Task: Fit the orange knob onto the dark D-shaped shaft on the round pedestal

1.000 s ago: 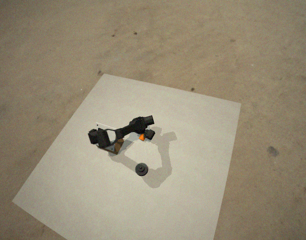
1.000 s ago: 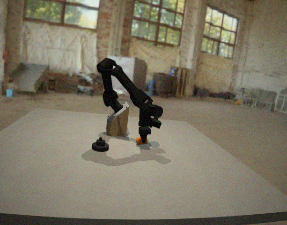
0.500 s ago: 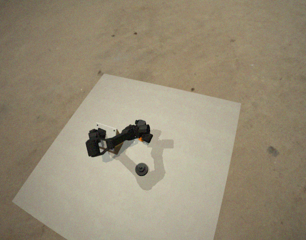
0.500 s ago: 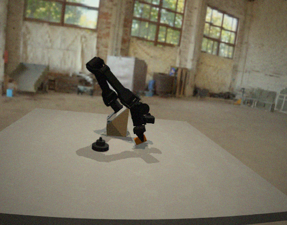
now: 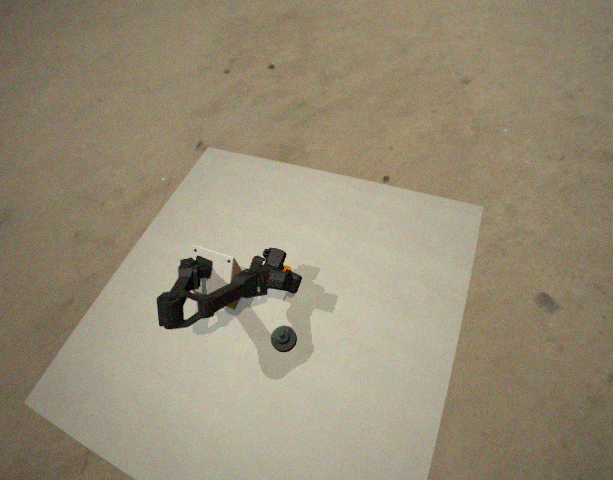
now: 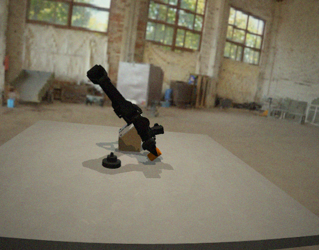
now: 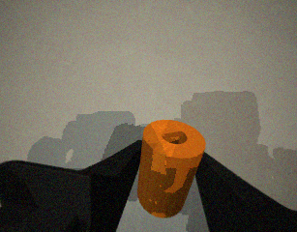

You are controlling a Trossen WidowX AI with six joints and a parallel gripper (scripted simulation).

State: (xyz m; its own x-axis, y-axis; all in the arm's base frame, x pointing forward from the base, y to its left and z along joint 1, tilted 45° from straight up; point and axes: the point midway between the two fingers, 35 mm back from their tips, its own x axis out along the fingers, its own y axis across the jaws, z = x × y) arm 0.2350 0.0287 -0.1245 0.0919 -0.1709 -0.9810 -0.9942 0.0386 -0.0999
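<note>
The orange knob lies 10 mm to the right of my gripper tip. From my gripper tip the other things lie so: round dark pedestal (100 mm ahead, 220 mm to the right, 10 mm below).
</note>
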